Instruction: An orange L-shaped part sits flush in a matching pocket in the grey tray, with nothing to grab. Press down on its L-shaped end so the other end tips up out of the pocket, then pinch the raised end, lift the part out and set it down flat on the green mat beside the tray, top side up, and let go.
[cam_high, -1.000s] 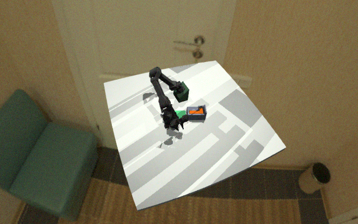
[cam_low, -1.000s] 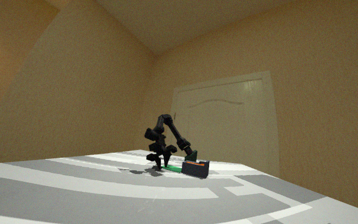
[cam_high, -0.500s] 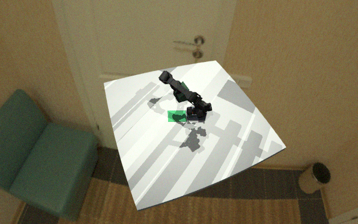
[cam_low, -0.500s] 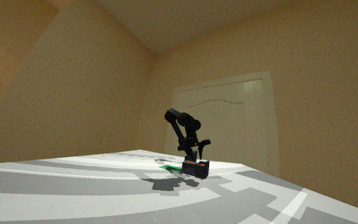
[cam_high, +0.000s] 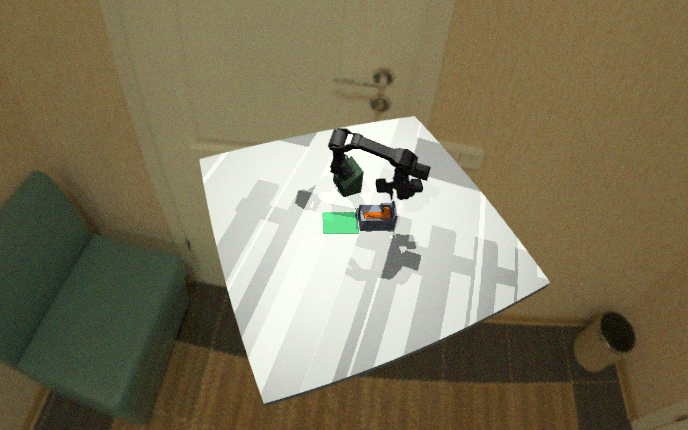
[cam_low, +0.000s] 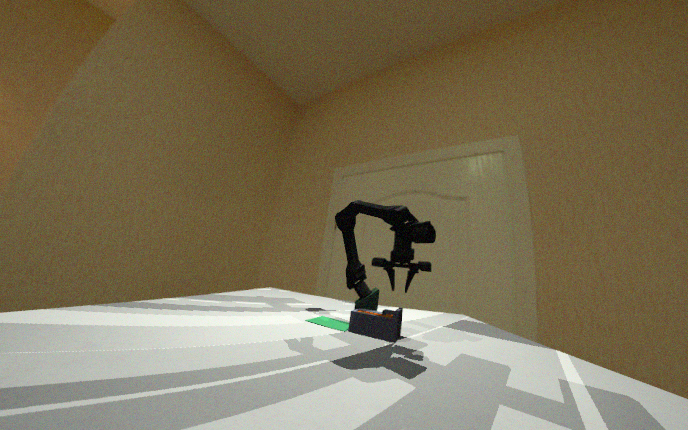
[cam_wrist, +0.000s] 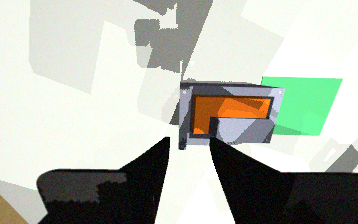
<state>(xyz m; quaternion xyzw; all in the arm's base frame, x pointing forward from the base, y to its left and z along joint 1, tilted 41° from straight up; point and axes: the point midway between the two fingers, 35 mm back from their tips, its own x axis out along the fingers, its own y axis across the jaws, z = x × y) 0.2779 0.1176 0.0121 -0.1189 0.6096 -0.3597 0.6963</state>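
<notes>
My gripper tip is 20 mm past the orange L-shaped part, 50 mm to the left of it and 90 mm above it. Also, from my gripper tip: grey tray: 30 mm behind, 60 mm to the right, 160 mm below; then green mat: 80 mm behind, 200 mm to the right, 160 mm below.
</notes>
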